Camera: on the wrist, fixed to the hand. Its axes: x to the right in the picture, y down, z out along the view.
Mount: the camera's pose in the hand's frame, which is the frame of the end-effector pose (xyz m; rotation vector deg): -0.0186 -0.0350 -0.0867 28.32 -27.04 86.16
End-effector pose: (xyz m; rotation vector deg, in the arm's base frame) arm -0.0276 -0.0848 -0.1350 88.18 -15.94 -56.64
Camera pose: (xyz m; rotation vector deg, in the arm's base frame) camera 0.0104 -0.0032 -0.1664 56.64 -102.43 0.05
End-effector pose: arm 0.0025 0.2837 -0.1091 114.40 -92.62 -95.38
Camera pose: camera 0.0929 0.2675 -0.0834 -2.76 -152.88 -60.08
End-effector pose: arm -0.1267 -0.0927 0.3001 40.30 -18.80 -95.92
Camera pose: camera -0.0997 -0.0527 0.2179 11.32 -72.03 -14.63
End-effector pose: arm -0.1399 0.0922 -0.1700 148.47 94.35 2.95
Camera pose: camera -0.1851 0.0938 -0.0861 -163.31 35.53 45.08
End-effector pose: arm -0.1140 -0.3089 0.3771 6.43 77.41 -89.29
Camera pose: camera -0.1750 -0.2357 0.3811 45.74 11.83 -27.33
